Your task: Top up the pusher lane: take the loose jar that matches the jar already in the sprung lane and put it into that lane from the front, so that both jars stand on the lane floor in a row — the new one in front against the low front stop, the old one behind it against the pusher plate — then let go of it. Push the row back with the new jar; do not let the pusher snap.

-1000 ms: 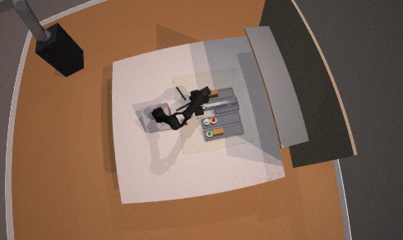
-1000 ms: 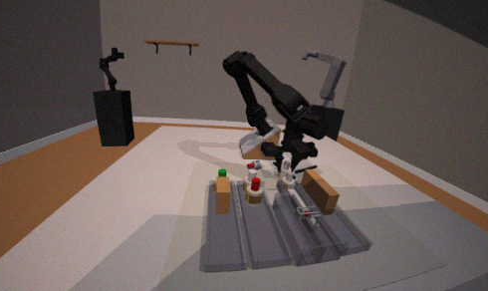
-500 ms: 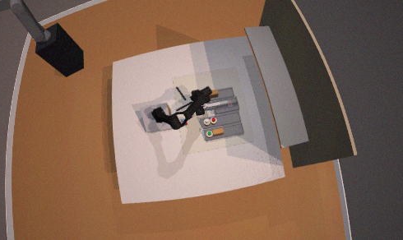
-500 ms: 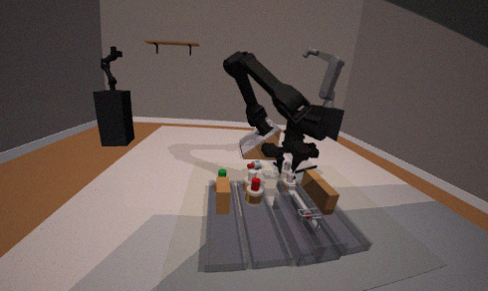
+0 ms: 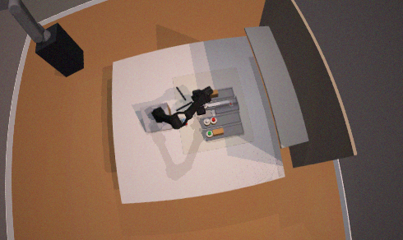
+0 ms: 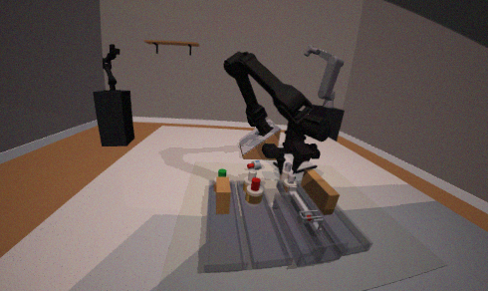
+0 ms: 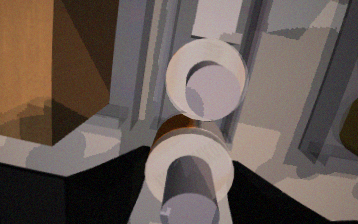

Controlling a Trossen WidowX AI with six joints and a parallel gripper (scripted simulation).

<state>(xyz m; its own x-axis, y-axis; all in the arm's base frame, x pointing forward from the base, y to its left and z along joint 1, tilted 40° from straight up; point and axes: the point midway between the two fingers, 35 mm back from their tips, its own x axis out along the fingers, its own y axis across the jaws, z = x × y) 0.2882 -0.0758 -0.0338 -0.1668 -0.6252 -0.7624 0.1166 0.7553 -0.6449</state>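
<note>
Now: the sprung lane 17 cm ahead of my gripper tip, 5 cm to the right of it and 3 cm below it. Round my gripper tip: pale pusher plate 15 cm ahead, 5 cm to the right.
</note>
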